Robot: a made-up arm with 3 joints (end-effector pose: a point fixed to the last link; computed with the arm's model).
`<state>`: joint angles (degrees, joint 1 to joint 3).
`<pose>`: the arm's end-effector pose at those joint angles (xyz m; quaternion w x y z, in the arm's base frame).
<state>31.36 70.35 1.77</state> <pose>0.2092 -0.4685 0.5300 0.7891 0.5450 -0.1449 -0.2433</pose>
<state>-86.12 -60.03 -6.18</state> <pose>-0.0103 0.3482 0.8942 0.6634 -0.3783 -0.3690 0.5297</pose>
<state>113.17 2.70 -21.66</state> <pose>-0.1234 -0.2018 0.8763 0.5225 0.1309 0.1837 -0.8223</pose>
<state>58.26 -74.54 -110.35</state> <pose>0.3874 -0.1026 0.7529 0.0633 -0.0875 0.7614 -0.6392</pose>
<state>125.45 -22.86 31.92</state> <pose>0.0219 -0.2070 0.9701 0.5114 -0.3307 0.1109 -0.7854</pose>
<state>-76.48 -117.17 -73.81</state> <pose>0.0033 0.3928 0.6354 0.6404 -0.6993 -0.2240 -0.2250</pose>
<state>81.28 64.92 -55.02</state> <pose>-0.1242 -0.3113 0.5382 0.7189 0.5879 0.0754 -0.3631</pose>
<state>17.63 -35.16 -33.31</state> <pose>0.4808 -0.0498 0.8768 0.8733 -0.2784 0.3271 -0.2299</pose>
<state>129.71 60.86 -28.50</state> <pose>-0.3359 0.0313 0.6313 0.4579 0.3800 -0.2484 -0.7644</pose>
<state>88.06 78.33 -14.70</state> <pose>-0.2233 -0.2832 0.5018 0.6179 0.5017 -0.2954 -0.5284</pose>
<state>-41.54 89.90 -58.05</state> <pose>0.5909 0.0582 0.4287 0.5021 0.4155 0.5100 0.5615</pose>
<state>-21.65 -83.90 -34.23</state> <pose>0.3758 0.3791 0.7648 0.7248 -0.6803 0.0705 -0.0832</pose>
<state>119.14 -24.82 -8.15</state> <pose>0.0115 -0.2527 0.9163 0.4651 -0.0819 0.3101 -0.8251</pose>
